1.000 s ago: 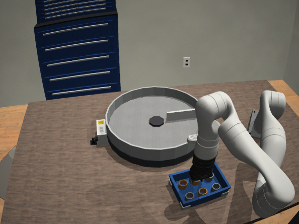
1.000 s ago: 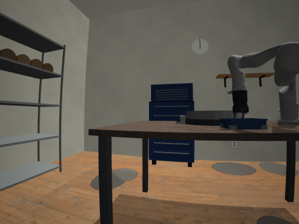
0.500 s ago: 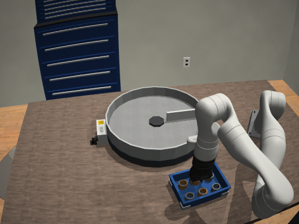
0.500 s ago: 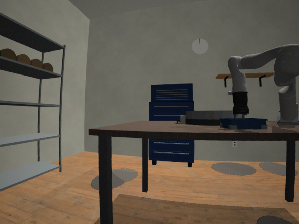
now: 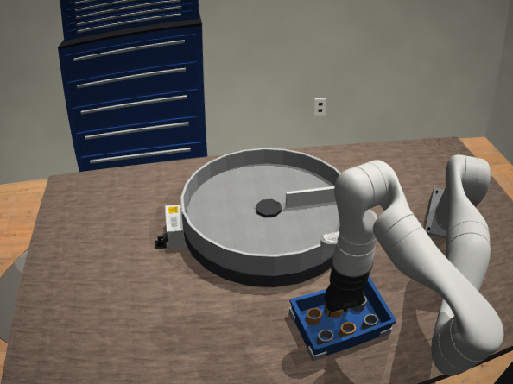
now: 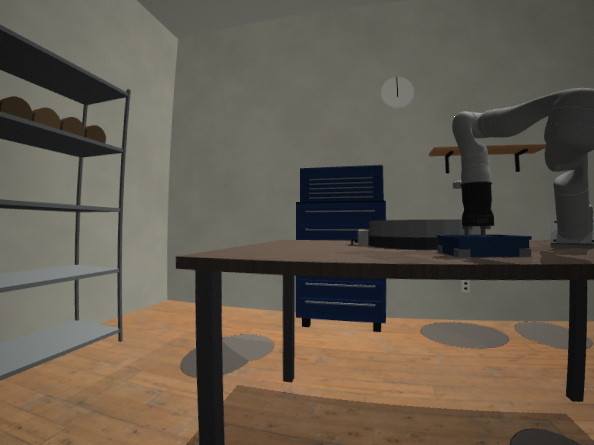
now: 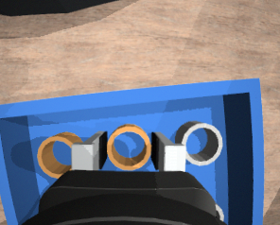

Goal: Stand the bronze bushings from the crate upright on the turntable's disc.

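My hand is 3 cm to the right of the blue crate. Round my hand: turntable: 33 cm to the right, 9 cm ahead, 2 cm above.
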